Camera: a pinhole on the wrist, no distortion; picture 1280 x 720 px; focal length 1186.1 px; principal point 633.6 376.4 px. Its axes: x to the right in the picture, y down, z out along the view. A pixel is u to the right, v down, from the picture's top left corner.
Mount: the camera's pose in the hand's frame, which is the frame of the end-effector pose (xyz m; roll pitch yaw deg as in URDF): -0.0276 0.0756 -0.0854 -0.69 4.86 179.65
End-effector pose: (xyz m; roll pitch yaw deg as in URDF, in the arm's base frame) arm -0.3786 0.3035 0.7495 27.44 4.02 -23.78
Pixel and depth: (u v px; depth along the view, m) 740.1 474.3 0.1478
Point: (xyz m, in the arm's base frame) -0.4112 0.3473 0.8353
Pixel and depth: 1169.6 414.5 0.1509
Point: -0.4582 0.3762 0.8413
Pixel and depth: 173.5 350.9 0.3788
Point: -0.3083 0.1953 1.0491
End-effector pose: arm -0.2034 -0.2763 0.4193 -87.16 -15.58 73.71
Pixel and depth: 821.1 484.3 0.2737
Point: -0.4039 -0.3013 0.3568
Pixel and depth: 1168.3 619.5 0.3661
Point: -0.5184 -0.4129 0.3744
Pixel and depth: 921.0 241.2 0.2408
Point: -0.3735 -0.3069 0.3012
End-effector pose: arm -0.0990 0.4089 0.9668 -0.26 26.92 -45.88
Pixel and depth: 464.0 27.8 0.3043
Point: 0.0814 0.4559 1.1689
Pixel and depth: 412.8 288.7 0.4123
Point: 0.0878 0.3633 1.2563
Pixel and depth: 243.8 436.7 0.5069
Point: 0.1290 0.2384 1.3100
